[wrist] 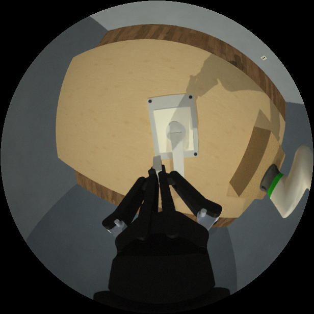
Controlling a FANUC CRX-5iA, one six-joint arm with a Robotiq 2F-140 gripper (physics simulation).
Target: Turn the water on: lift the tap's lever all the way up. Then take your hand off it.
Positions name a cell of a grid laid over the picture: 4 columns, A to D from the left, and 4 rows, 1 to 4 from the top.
I see my gripper (C3) and a grey mounting plate (C2).
